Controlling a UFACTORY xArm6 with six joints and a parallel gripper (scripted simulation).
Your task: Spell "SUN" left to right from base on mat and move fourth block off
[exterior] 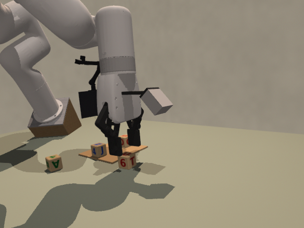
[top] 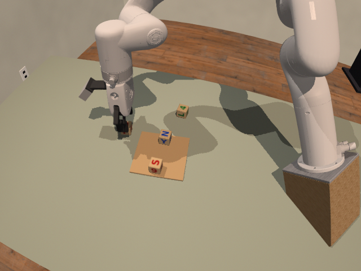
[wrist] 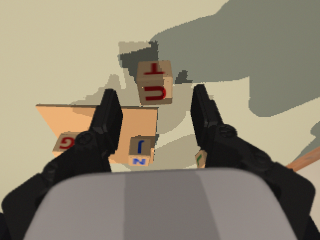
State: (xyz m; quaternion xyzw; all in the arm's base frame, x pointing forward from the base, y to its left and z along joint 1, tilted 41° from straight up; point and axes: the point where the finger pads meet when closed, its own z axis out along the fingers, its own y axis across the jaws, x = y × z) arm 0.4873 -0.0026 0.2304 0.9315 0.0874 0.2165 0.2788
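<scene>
My gripper is now 40 mm above the U block. From my hand the other things lie so: tan mat: 110 mm behind, 70 mm to the left, 50 mm below; then N block: 120 mm behind, 20 mm to the left, 40 mm below; then S block: 100 mm behind, 120 mm to the left, 40 mm below.
</scene>
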